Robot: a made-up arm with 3 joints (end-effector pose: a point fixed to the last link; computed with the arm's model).
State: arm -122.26 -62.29 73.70
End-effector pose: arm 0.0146 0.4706 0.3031 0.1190 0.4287 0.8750 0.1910
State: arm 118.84 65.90 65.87
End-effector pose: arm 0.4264 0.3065 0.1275 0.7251 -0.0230 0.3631 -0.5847
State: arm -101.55 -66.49 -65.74
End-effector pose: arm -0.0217 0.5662 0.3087 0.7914 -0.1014 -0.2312 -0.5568
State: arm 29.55 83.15 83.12
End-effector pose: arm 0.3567 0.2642 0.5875 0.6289 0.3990 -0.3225 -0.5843
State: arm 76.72 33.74 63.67
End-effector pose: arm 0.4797 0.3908 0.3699 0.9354 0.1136 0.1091 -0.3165
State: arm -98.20 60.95 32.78
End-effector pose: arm -0.2067 0.3032 0.2849 0.3565 0.4477 -0.7705 0.2807
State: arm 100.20 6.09 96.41
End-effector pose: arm 0.4225 0.4534 0.2043 0.9921 0.0007 0.0340 -0.1204
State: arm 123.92 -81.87 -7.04
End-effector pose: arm 0.2289 0.4941 0.2837 0.3105 -0.3424 0.6854 0.5626
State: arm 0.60 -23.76 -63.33
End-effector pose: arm 0.1584 0.5236 0.6562 0.8219 -0.2152 0.5212 -0.0808
